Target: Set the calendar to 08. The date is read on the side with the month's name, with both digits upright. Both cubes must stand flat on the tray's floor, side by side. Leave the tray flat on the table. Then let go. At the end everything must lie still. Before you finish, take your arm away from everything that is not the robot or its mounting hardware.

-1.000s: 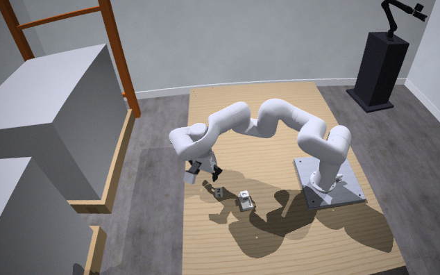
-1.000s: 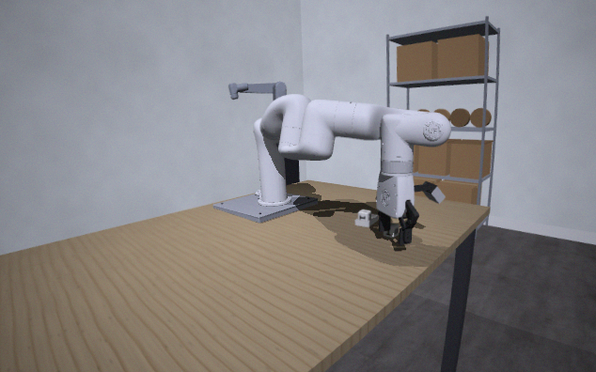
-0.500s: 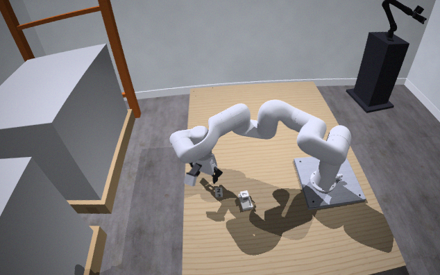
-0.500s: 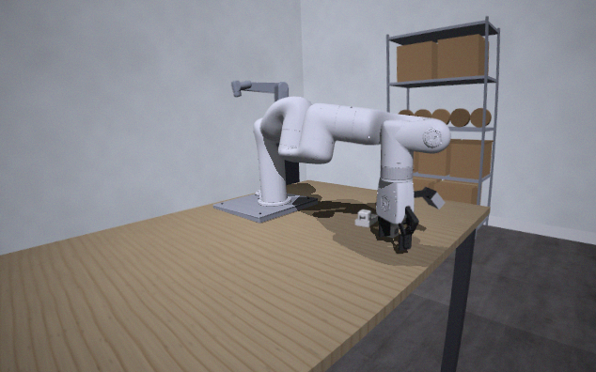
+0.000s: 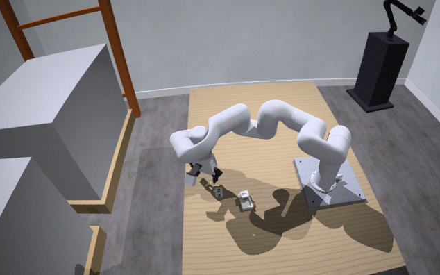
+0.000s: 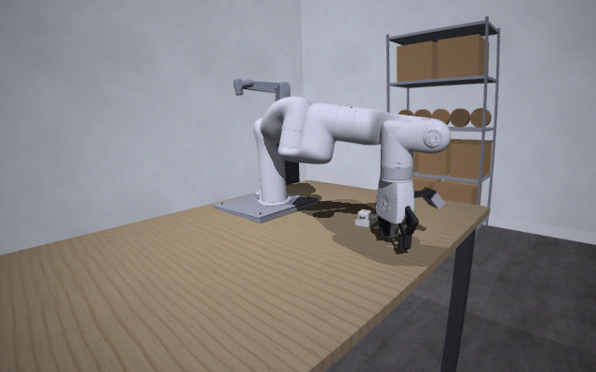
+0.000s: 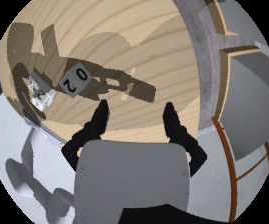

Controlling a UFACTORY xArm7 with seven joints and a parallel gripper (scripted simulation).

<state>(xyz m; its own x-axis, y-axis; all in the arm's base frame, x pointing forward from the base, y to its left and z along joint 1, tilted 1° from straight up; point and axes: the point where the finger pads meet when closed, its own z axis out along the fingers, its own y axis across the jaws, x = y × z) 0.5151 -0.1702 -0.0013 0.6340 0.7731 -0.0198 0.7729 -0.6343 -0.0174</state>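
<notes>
Now: the white digit cube 9 cm to the left of my hand, 4 cm behind it and 1 cm below it. From my hand the other things lie so: white tray 16 cm to the left, 14 cm behind, 2 cm below.
</notes>
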